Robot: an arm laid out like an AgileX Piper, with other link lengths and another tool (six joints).
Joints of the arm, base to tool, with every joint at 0 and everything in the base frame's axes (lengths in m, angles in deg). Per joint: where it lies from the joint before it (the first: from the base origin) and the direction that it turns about. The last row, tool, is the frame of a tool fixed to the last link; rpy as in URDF.
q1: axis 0 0 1 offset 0 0 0.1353
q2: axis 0 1 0 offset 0 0 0
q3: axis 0 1 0 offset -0.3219 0 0.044
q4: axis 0.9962 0 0.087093 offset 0.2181 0 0.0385
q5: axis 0 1 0 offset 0 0 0
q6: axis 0.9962 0 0.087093 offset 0.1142 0 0.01
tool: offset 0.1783 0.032 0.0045 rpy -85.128 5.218 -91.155
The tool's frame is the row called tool.
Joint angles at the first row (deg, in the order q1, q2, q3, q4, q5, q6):
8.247, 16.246, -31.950, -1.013, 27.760, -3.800
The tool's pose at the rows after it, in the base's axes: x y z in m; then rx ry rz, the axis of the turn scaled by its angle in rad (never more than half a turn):
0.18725, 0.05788, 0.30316, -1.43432, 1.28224, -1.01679
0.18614, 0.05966, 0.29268, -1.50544, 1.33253, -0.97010
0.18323, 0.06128, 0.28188, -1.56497, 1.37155, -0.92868
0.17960, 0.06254, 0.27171, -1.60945, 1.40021, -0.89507
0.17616, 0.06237, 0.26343, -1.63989, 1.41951, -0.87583
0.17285, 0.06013, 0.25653, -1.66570, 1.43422, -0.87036
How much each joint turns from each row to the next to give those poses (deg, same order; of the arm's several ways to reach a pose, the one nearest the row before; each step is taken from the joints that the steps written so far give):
-0.001, 3.628, -3.747, 0.809, 6.138, -0.653
-0.001, 2.686, -2.749, 0.636, 5.005, -0.676
0.002, 1.844, -1.701, 0.563, 3.939, -0.612
0.000, 1.057, -0.727, 0.447, 2.751, -0.436
0.001, 0.404, -0.128, 0.059, 1.771, -0.234
-0.002, 0.071, -0.007, -0.456, 1.457, -0.153

